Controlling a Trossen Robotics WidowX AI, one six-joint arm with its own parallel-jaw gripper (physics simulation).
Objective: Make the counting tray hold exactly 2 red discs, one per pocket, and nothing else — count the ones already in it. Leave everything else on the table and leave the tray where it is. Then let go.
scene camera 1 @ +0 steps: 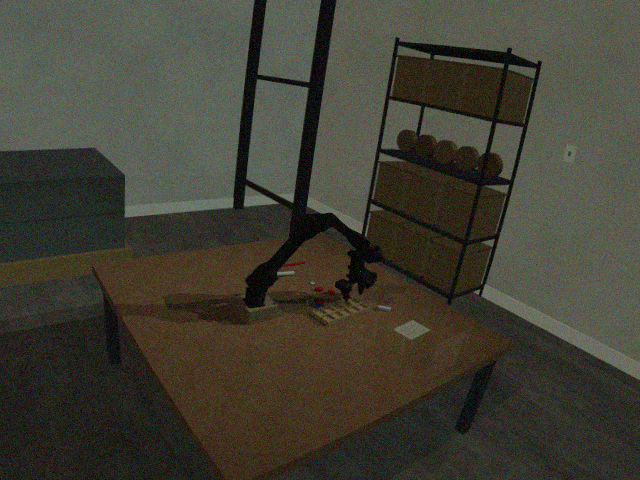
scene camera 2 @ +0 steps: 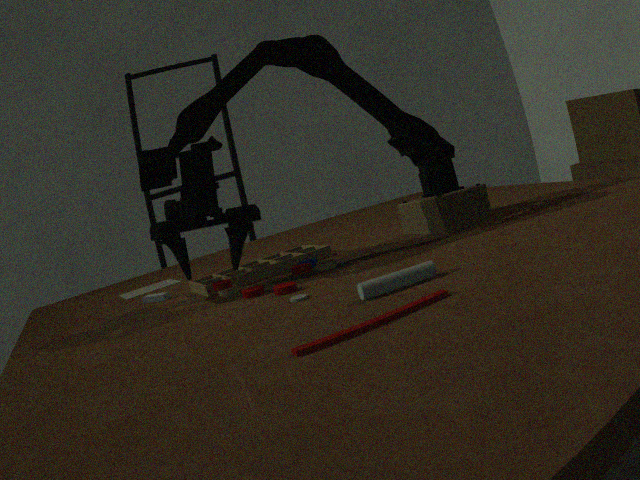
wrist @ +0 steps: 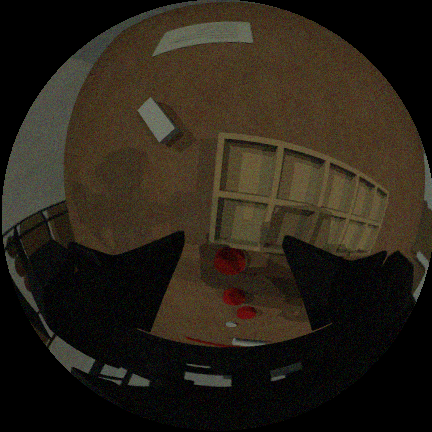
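Note:
The beige tray (scene camera 1: 327, 322) (scene camera 2: 268, 269) (wrist: 216, 190) has two rows of pockets; the pockets visible in the wrist view look empty. My gripper (scene camera 1: 353, 294) (scene camera 2: 212, 274) (wrist: 234, 238) is open, low over the tray's end, with nothing between its fingers. A red disc (scene camera 2: 222, 284) (wrist: 230, 261) lies outside the tray's long side, apparently on something pale. Two more red discs, one (scene camera 1: 331, 292) (scene camera 2: 252, 291) (wrist: 234, 296) nearer the tray and one (scene camera 1: 318, 289) (scene camera 2: 284, 288) (wrist: 246, 313) farther, lie beyond it. Another red disc (scene camera 1: 318, 301) (scene camera 2: 302, 267) is beside a blue disc (scene camera 1: 318, 305) (scene camera 2: 309, 261), both hidden in the wrist view.
A small white disc (scene camera 1: 312, 282) (scene camera 2: 298, 298) (wrist: 230, 324), a white cylinder (scene camera 1: 285, 273) (scene camera 2: 397, 280) and a red stick (scene camera 2: 369, 322) lie beyond the red discs. A white block (scene camera 1: 384, 307) (scene camera 2: 156, 297) (wrist: 159, 120) and a paper (scene camera 1: 412, 329) (wrist: 205, 34) lie past the tray's end.

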